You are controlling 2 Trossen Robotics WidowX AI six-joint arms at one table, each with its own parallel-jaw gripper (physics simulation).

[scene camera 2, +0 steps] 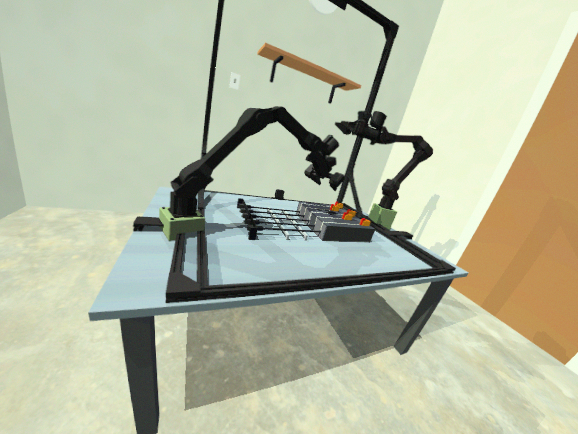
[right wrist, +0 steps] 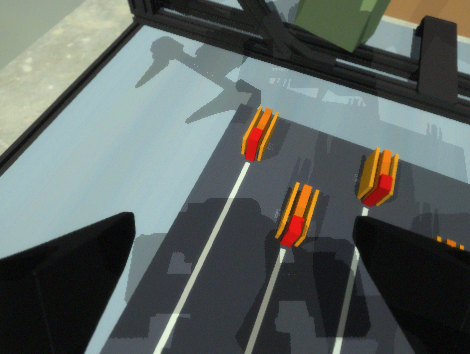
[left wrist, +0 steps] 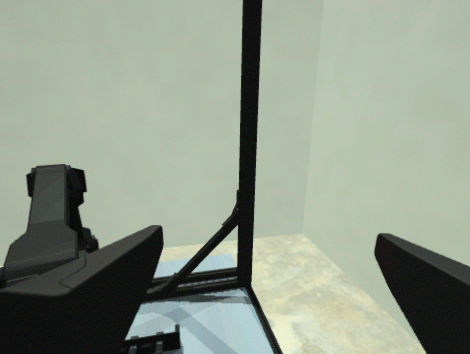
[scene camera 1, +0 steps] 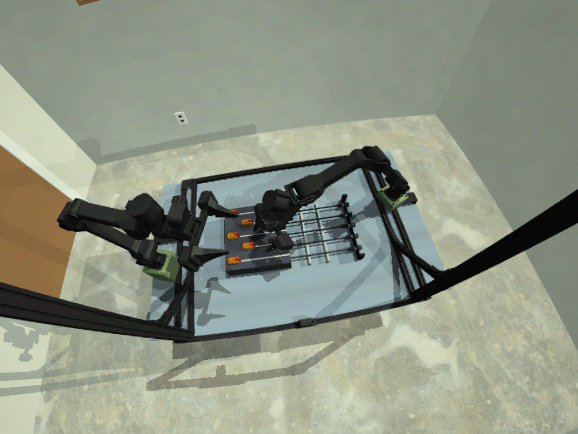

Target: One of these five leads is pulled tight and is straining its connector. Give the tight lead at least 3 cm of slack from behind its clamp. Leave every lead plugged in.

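Places are measured from the left arm's base along level axes (x ahead, y left, z up), in metres.
Pixels of known places: left gripper, between the fingertips: (scene camera 2: 337, 122) (left wrist: 267, 239) (scene camera 1: 233, 233); right gripper, between the fingertips: (scene camera 2: 327, 187) (right wrist: 246, 224) (scene camera 1: 259, 241); left arm's base, origin of its link: (scene camera 2: 385, 207) (scene camera 1: 157, 261); right arm's base, origin of its link: (scene camera 2: 182, 212) (scene camera 1: 393, 193).
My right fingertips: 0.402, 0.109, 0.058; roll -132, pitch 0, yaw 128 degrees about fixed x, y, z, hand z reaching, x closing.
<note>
Ahead of a thing's pixels: the offset from my right fingertips to its top centre, as dx, dy, dz. "spot": to the spot under its first point. Level surfaces: height alone.
Orange-and-red clamps (scene camera 1: 233, 260) (scene camera 2: 365, 222) (right wrist: 260, 134) sit on a dark block (scene camera 2: 345, 233) (right wrist: 215, 185). Thin pale leads {spot: +0.005, -0.026, -0.101} (right wrist: 202, 255) run straight from them across the block, towards a black connector row (scene camera 1: 353, 232) (scene camera 2: 248, 220). Which lead is tight cannot be told. My right gripper (scene camera 1: 270, 237) (scene camera 2: 325, 180) (right wrist: 246, 224) is open and empty above the block. In its wrist view two nearer clamps show between the fingers' lines, and a third is beyond the right-hand fingertip. My left gripper (scene camera 1: 231, 233) (scene camera 2: 344, 127) (left wrist: 267, 239) is open and empty, raised high at the clamp end.
White crossbars {spot: +0.238, +0.073, -0.147} (scene camera 1: 325, 245) lie under the leads between block and connector row. A black frame (scene camera 1: 250, 331) (scene camera 2: 310, 288) edges the blue table {dz -0.167} (scene camera 1: 280, 305) (scene camera 2: 115, 295), with uprights and diagonal braces. The right arm reaches over the leads and hides part of them in scene camera 1.
</note>
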